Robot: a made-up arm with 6 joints.
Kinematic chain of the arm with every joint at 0, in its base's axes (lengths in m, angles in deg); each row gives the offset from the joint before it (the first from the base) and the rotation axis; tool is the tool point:
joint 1: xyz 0 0 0.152 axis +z
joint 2: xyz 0 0 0 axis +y
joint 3: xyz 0 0 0.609 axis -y
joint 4: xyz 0 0 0 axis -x
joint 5: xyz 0.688 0 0 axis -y
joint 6: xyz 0 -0.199 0 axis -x
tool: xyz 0 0 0
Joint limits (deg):
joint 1: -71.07..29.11
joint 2: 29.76..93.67
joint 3: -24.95..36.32
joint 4: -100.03..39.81
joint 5: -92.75..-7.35
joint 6: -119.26..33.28
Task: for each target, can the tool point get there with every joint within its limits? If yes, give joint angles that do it. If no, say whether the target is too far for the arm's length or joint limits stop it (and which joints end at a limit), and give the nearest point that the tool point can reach.
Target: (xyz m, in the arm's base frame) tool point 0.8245 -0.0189 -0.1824
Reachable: yes | joints 5.18 59.28 8.24 -62.06 -50.88 -9.27
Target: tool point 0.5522 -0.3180 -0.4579
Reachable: yes | joints -20.27 80.76 6.66 -57.49 -76.26 13.53
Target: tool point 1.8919 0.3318 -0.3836
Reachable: no: too far | nearest point 1.1640 0.2041 -0.1775 | short by 0.767 m
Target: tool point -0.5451 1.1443 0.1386
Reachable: no: joint limits stop it (at a limit: joint 1, joint 2, joint 3, joint 4) | nearest point 0.4548 0.2929 0.0059 | short by 1.320 m
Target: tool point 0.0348 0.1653 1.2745
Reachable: no: joint limits stop it (at a limit: joint 1, joint 2, joint 3, joint 4) | nearest point 0.9229 0.3389 0.8859 | short by 0.985 m
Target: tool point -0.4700 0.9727 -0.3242
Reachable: no: joint limits stop it (at a limit: joint 1, joint 2, joint 3, joint 4) | nearest point 0.0759 0.0819 -0.3971 | short by 1.047 m
